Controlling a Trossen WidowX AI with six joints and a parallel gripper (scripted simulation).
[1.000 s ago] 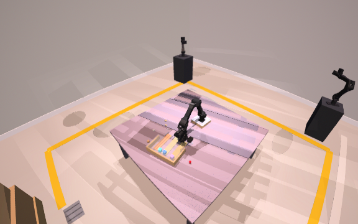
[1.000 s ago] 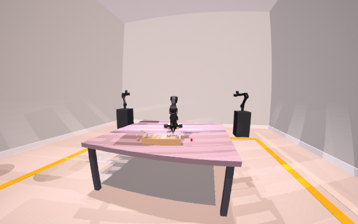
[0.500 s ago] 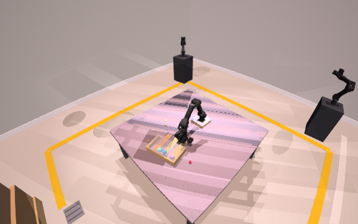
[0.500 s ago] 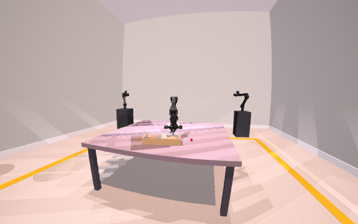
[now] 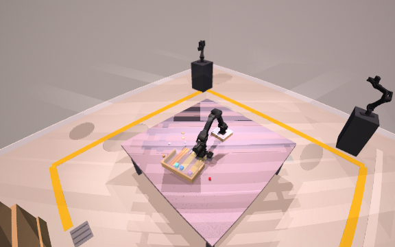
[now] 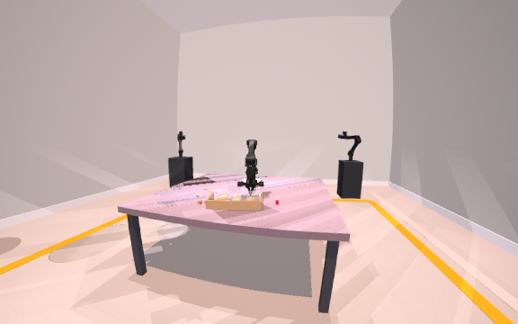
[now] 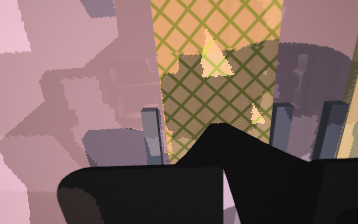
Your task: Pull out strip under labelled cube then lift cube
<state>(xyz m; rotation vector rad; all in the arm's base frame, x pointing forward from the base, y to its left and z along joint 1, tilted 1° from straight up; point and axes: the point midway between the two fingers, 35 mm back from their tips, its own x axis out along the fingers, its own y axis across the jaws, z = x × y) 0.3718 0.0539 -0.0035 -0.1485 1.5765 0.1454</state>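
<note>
My gripper tip is now 90 mm short of the orange cross-hatched strip and 20 mm to the right of it. Also, from my gripper tip: red thing (190 mm to the left, 130 mm ahead, 10 mm above).
</note>
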